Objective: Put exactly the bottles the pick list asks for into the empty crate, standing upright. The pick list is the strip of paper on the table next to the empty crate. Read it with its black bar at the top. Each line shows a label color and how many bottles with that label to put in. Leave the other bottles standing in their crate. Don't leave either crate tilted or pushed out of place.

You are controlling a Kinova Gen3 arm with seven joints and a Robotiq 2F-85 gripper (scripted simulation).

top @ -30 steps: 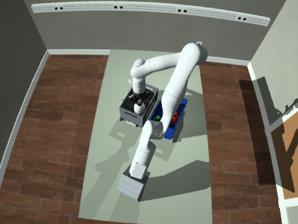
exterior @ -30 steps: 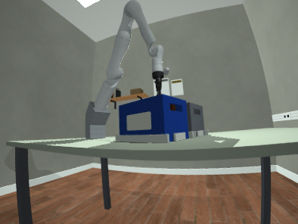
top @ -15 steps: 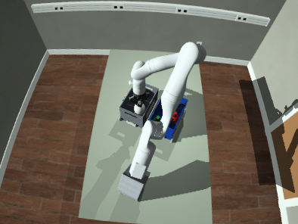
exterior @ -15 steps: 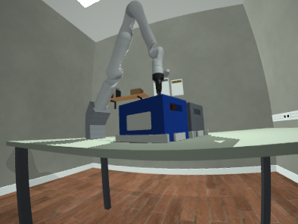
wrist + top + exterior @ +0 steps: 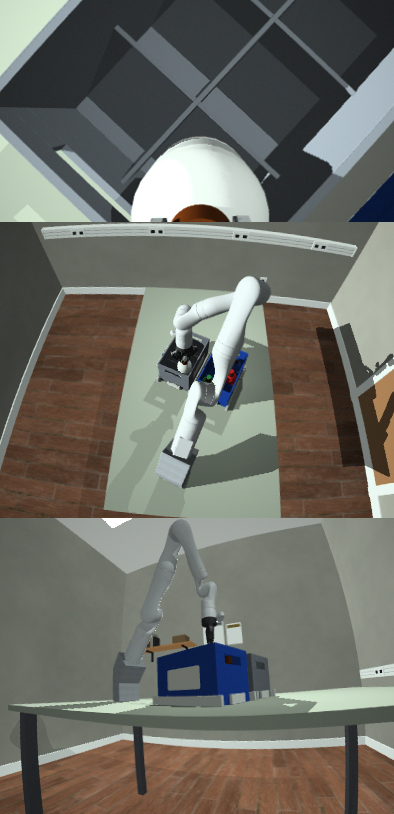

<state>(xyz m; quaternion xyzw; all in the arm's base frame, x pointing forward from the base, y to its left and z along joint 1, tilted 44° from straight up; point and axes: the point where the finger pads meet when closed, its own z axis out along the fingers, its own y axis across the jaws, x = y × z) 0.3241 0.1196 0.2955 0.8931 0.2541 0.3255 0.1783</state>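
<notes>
Now: hand 70 mm above the white bottle. The rest, counted from my hand: green-capped bottle: 160 mm below, 130 mm to the right, 40 mm behind; then blue crate: 210 mm to the right, 170 mm below, 30 mm ahead; then grey crate: 170 mm below, 100 mm ahead, 20 mm to the left.
</notes>
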